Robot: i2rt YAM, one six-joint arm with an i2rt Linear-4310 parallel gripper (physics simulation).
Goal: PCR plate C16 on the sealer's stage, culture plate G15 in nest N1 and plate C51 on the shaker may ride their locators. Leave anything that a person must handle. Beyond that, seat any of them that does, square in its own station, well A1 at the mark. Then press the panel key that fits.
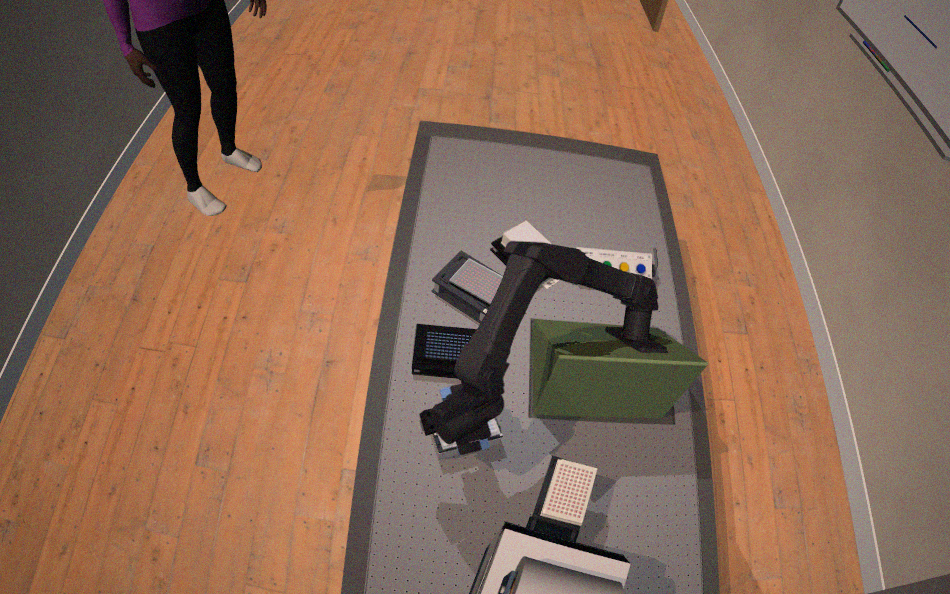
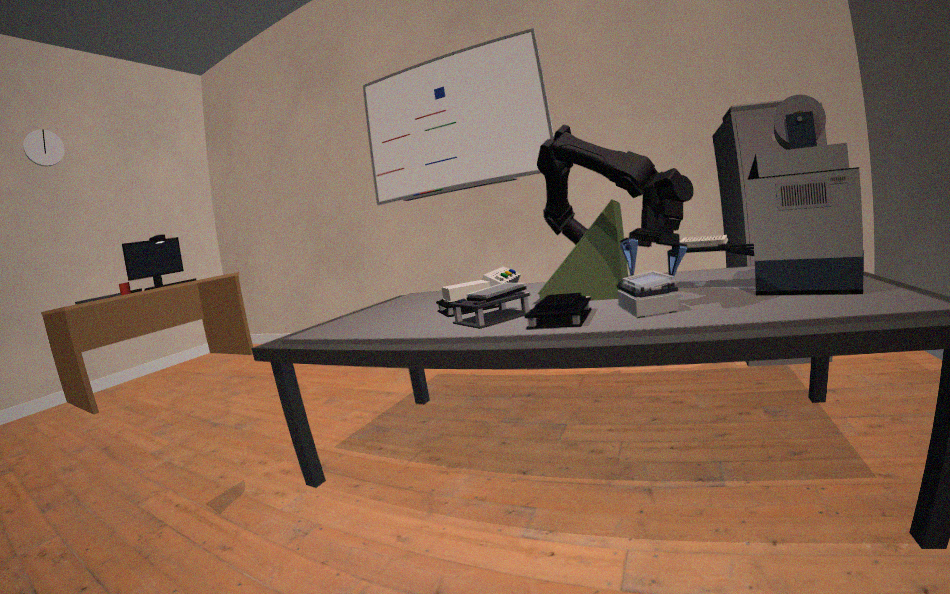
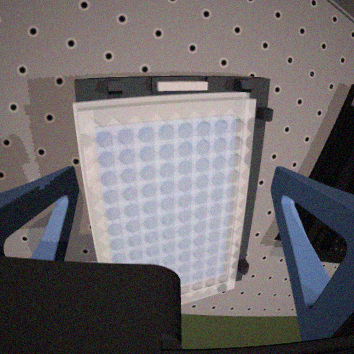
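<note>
My gripper (image 1: 464, 418) (image 2: 652, 271) (image 3: 174, 177) is open above a clear-lidded plate with pale blue wells (image 2: 648, 280) (image 3: 165, 185), one finger out to each side of it. The plate sits slightly skewed on a low station with a light base (image 2: 648, 304) and dark top frame (image 3: 135, 90); its label is unreadable. A cream plate with reddish wells (image 1: 568, 490) (image 2: 704, 239) lies on the dark stage (image 1: 553, 526) of the sealer (image 2: 805, 234). A black nest (image 1: 427, 368) (image 2: 553, 319) holds a dark plate (image 1: 448, 343). The key panel (image 1: 630, 256) (image 2: 498, 274) shows green, yellow and blue keys.
A raised dark stand (image 1: 448, 275) (image 2: 490, 303) bears a pinkish plate (image 1: 475, 278), next to the black nest. A white box (image 1: 525, 233) (image 2: 464, 289) is beyond it. A green wedge-shaped block (image 1: 602, 388) (image 2: 581, 269) stands beside the arm's base. A person stands away from the table.
</note>
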